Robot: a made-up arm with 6 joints.
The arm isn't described. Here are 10 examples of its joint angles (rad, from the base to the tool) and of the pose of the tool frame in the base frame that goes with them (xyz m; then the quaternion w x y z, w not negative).
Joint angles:
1: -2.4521 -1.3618 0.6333 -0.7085 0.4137 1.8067
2: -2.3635 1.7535 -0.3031 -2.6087 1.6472 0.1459
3: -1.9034 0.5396 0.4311 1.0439 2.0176 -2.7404
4: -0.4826 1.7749 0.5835 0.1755 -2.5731 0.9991
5: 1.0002 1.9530 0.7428 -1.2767 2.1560 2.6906
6: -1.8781 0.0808 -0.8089 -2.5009 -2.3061 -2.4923
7: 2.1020 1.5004 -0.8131 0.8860 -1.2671 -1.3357
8: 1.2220 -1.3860 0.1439 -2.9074 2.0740 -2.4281
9: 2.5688 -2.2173 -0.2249 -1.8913 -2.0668 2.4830
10: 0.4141 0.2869 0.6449 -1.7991 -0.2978 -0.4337
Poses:
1: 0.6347 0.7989 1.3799 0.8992 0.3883 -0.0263 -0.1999
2: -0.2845 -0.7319 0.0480 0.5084 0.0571 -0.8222 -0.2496
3: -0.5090 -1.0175 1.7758 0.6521 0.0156 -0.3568 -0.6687
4: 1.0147 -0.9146 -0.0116 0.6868 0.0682 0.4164 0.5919
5: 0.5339 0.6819 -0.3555 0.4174 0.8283 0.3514 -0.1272
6: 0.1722 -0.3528 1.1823 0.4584 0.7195 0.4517 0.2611
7: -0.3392 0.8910 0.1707 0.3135 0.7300 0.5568 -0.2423
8: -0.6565 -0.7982 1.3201 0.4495 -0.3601 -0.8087 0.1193
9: 0.5522 -0.5291 0.5480 0.3654 -0.7571 0.0052 0.5416
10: 0.7386 0.4268 1.5220 0.8836 0.2854 0.1600 -0.3350
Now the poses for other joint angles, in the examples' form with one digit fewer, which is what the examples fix.
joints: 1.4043 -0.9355 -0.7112 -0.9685 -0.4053 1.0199
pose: 0.091 -0.366 1.092 0.673 0.056 -0.735 0.060
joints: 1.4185 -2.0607 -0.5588 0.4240 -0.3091 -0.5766
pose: 0.116 -1.082 0.605 0.616 0.364 -0.529 -0.456
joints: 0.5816 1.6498 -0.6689 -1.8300 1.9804 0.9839
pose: 0.345 0.334 0.379 0.257 0.918 0.301 -0.032
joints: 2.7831 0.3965 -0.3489 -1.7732 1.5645 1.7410
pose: -0.593 0.087 1.028 0.324 -0.254 -0.911 -0.007
